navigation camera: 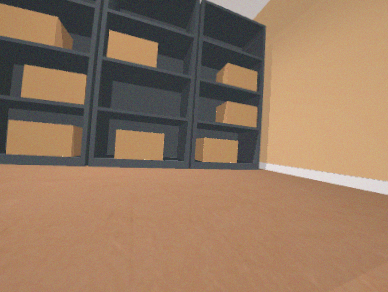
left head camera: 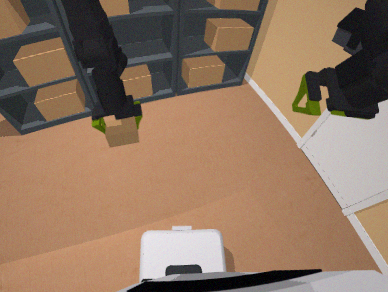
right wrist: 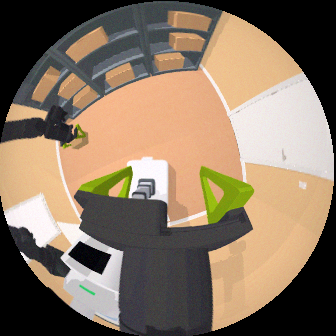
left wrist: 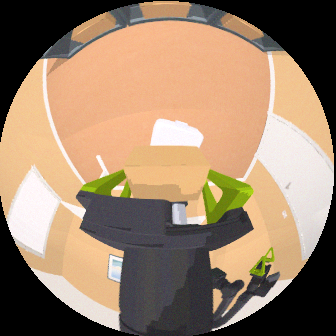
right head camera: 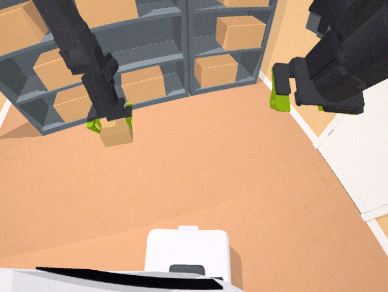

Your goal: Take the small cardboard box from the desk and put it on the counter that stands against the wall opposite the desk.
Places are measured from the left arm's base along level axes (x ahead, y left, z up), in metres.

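Where they show: left gripper, fingertip midpoint: [left head camera: 122, 131] [right wrist: 79, 139] [left wrist: 166, 168] [right head camera: 117, 132]; right gripper, fingertip midpoint: [left head camera: 312, 109] [right wrist: 165, 169] [left wrist: 267, 250] [right head camera: 295, 105]; right arm's base, link origin: [left wrist: 217, 280].
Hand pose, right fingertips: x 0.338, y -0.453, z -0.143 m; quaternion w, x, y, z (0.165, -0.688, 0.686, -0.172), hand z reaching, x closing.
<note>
Each offset is from my right fingertips to the top centre of the thing. "spot": to the spot under its first point. Level surfaces: height alone.
The small cardboard box {0.111 m ahead, 0.424 m left, 0.192 m down} [left head camera: 123, 136] [right head camera: 117, 136] [left wrist: 167, 156] [right wrist: 80, 141] is held in the air above the floor. My left gripper [left head camera: 118, 123] [right head camera: 112, 123] [left wrist: 166, 168] is shut on it, with one green finger on each side. My right gripper [left head camera: 322, 103] [right head camera: 306, 102] [right wrist: 165, 169] is open, with no object between its fingers, at the right of both head views. I cannot identify the desk or the counter. A white flat panel [left wrist: 34, 212] [right wrist: 34, 220] shows at the left of both wrist views; I cannot tell which furniture it is.
Dark grey shelf units {spot: 1.550 m ahead, 0.268 m left, 1.002 m down} [left head camera: 176, 75] [right wrist: 142, 40] [navigation camera: 193, 145] holding larger cardboard boxes stand ahead, across the brown floor {1.271 m down} [left head camera: 165, 180] [navigation camera: 190, 225]. A tan wall [navigation camera: 330, 90] and a white door [left head camera: 355, 155] [right wrist: 280, 125] are at the right. The robot's white base [left head camera: 182, 250] is below.
</note>
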